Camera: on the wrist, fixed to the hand. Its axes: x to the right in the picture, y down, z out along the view.
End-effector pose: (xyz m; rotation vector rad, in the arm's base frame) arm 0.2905 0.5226 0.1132 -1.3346 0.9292 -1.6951
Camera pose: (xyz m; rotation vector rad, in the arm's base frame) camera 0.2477 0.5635 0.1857 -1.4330 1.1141 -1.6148
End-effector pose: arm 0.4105 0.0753 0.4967 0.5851 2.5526 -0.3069
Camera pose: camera 0.3567 0.0078 0.5330 0.5532 2.5294 -0.0678
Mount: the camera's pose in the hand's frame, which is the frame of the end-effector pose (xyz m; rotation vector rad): 0.0000 -0.0880 -0.0319 -0.1792 -0.0056 0.0303
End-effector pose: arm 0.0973 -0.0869 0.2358 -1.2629 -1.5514 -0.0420
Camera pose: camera 0.0565 -0.1442 0.2975 -1.4274 -1.5599 -0.1612
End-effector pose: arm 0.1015 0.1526 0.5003 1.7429 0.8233 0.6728
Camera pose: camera 0.0588 0.1898 0.4258 1.5973 0.7117 0.7389
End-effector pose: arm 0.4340 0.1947 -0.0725 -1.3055 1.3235 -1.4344
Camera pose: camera 0.4113 0.2149 0.0160 -1.3968 1.4897 -1.3147
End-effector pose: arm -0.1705 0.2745 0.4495 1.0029 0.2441 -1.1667
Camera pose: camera -0.2350 0.2955 0.3850 0.8431 0.3222 -1.0996
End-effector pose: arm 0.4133 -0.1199 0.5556 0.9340 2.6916 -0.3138
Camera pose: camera 0.3519 -0.1782 0.5955 0.9177 2.6449 -0.0670
